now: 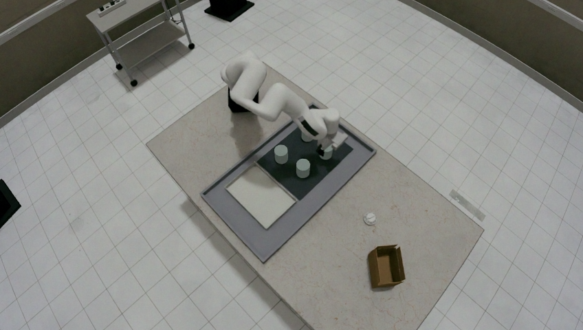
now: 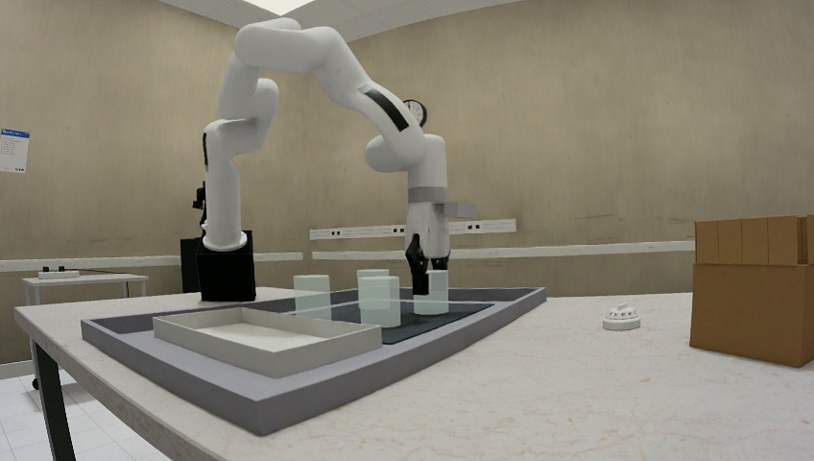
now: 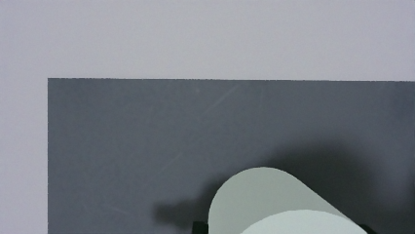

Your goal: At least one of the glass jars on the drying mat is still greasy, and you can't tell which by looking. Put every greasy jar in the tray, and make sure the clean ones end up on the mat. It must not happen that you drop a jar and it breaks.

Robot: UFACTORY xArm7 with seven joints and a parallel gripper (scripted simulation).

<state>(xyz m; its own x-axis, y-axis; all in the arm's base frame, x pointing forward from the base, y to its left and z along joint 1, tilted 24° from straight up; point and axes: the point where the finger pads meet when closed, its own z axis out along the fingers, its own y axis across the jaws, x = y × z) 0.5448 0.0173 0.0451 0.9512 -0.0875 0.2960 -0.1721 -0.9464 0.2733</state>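
The white tray is 13 cm behind my hand, 38 cm to the right of it and 5 cm below it. The rest, counted from my hand: dark drying mat (8 cm behind, 6 cm to the right, 5 cm below); then white knob (37 cm ahead, 18 cm to the right, 4 cm below); then grey base (8 cm behind, 19 cm to the right, 6 cm below).
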